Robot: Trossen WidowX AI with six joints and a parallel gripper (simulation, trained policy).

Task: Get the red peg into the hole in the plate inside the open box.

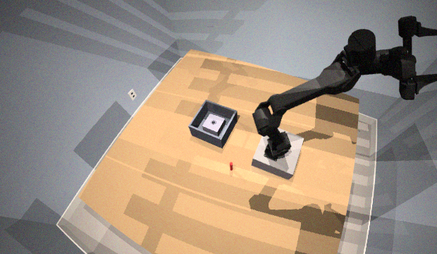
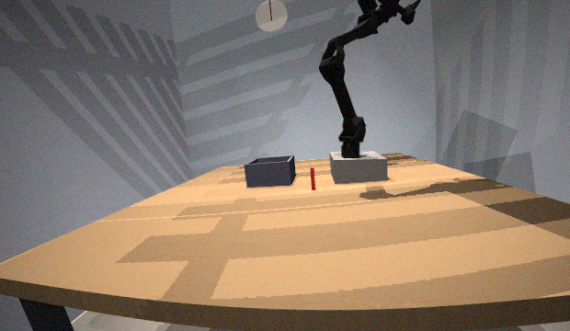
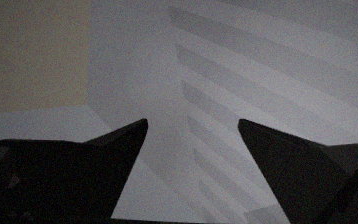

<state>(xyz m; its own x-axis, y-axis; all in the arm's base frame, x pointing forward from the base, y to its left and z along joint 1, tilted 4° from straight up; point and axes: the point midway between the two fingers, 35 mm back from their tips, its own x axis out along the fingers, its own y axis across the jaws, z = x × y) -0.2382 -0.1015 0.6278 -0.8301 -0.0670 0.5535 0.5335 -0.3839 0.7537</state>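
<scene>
The red peg is 45 cm ahead of my gripper tip, 20 cm to the left of it and 69 cm below it. The rest, counted from my gripper tip: dark box (64 cm ahead, 2 cm to the left, 70 cm below); then grey plate (64 cm ahead, 2 cm to the left, 68 cm below).
</scene>
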